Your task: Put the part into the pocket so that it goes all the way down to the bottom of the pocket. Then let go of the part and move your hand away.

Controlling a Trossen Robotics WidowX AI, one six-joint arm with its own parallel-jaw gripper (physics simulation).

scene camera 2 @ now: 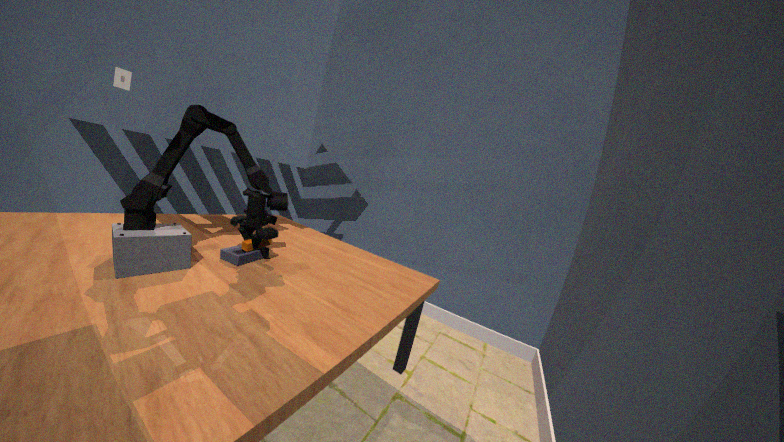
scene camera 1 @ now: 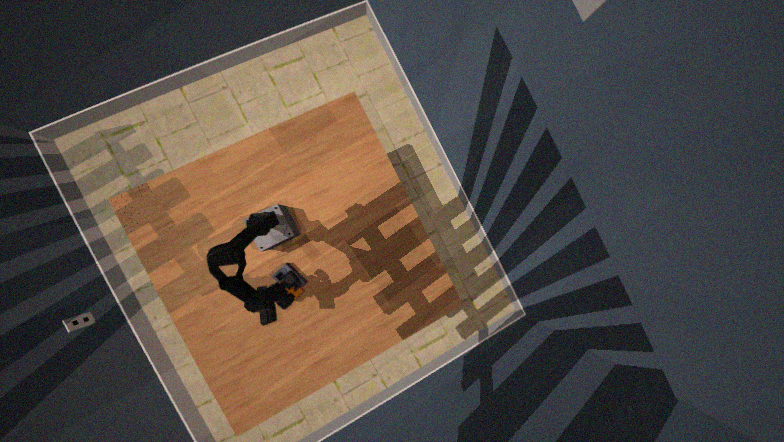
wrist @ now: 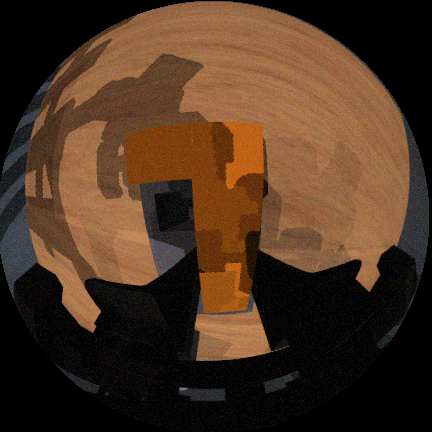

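Seen in the pictures: gripper, fingertip midpoint: (scene camera 2: 251,248) (scene camera 1: 288,284) (wrist: 221,249); arm's base at its link origin: (scene camera 2: 138,227) (scene camera 1: 269,220).
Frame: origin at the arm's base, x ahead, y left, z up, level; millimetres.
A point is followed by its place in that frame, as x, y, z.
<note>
The orange L-shaped part (scene camera 1: 294,292) {351, -50, -32} (scene camera 2: 247,244) {278, -98, -41} (wrist: 215,210) {340, -61, -32} is held between the black fingers of my gripper (scene camera 1: 290,295) {305, -75, -67} (scene camera 2: 258,246) {305, -75, -67} (wrist: 221,249) {305, -75, -67}, which is shut on it. The dark grey block with the pocket (scene camera 1: 289,267) {234, -37, -71} (scene camera 2: 230,256) {226, -96, -80} (wrist: 168,256) {285, -35, -69} lies on the table under and beside the part. In the wrist view, the part covers much of the block, and a dark square opening shows inside the L. In scene camera 2, orange shows above the block's rim. The part's underside and its fit with the pocket are hidden.
The arm's grey base box (scene camera 1: 283,222) {33, 50, -3} (scene camera 2: 150,255) {20, -100, -51} stands on the wooden table (scene camera 1: 307,164) {-210, 245, -104} (scene camera 2: 329,307) {345, -484, -105}, near the block. Dark shadows cross the table. The table's edge and one dark leg (scene camera 2: 409,340) show in scene camera 2.
</note>
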